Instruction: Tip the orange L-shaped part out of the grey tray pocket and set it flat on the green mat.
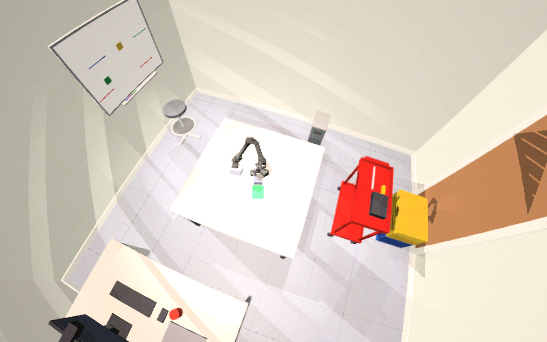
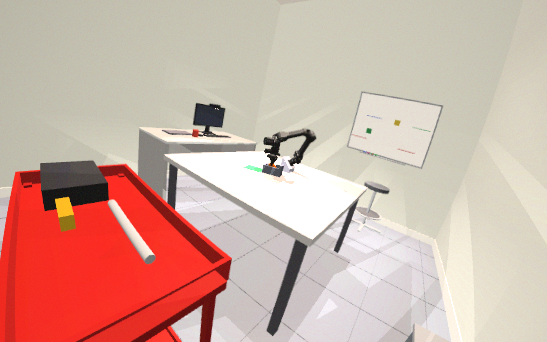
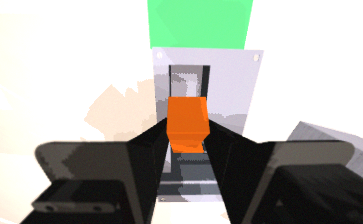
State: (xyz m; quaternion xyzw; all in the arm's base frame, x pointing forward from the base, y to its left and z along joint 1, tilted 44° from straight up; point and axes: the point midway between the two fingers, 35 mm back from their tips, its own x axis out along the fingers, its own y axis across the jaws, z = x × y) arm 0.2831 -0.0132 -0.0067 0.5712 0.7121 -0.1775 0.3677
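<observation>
My gripper tip is 3 cm short of the green mat, 14 cm to the left of it and 8 cm above it. Round my gripper tip: orange L-shaped part: 3 cm behind, 3 cm to the left, 3 cm below.
</observation>
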